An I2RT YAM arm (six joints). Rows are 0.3 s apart.
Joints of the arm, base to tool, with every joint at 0 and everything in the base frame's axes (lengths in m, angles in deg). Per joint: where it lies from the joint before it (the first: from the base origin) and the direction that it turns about. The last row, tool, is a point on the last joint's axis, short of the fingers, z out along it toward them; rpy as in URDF.
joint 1: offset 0 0 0.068 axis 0 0 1
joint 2: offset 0.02 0.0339 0.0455 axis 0 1 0
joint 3: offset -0.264 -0.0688 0 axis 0 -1 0
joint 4: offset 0.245 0.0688 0.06 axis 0 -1 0
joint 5: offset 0.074 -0.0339 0.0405 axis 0 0 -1
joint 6: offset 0.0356 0 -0.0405 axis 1 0 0
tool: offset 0 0 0 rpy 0 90 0
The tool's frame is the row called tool.
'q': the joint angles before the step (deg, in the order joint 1, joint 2, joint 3, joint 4, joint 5, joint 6). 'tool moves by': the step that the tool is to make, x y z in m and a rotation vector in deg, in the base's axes. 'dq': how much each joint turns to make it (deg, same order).
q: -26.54, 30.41, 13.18, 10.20, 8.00, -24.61
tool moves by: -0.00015, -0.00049, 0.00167, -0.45, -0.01, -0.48
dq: -0.09, 0.00, 0.27, 0.00, 0.44, -0.35
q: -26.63, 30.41, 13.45, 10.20, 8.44, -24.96
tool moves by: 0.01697, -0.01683, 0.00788, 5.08, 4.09, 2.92
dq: -3.86, 9.92, 5.88, -2.10, -7.10, 1.32
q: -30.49, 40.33, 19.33, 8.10, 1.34, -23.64
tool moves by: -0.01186, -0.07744, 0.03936, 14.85, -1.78, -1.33
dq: -23.46, 14.04, 16.07, -9.83, -24.60, 5.44
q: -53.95, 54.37, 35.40, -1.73, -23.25, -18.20
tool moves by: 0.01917, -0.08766, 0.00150, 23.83, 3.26, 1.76
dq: -8.28, 25.24, 21.97, -16.87, -13.48, 3.88
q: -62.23, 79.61, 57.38, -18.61, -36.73, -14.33
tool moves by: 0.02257, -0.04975, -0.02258, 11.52, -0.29, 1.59
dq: -0.96, 15.13, 11.16, -4.41, -5.71, 2.74
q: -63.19, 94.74, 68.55, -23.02, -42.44, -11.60
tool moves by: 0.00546, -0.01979, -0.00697, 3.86, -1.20, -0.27
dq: -0.79, 5.10, 4.40, -0.89, -2.47, 1.93
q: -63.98, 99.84, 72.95, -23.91, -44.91, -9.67
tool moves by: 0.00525, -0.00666, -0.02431, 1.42, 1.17, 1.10
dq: 0.26, 3.78, -0.44, 1.51, -0.18, -1.31
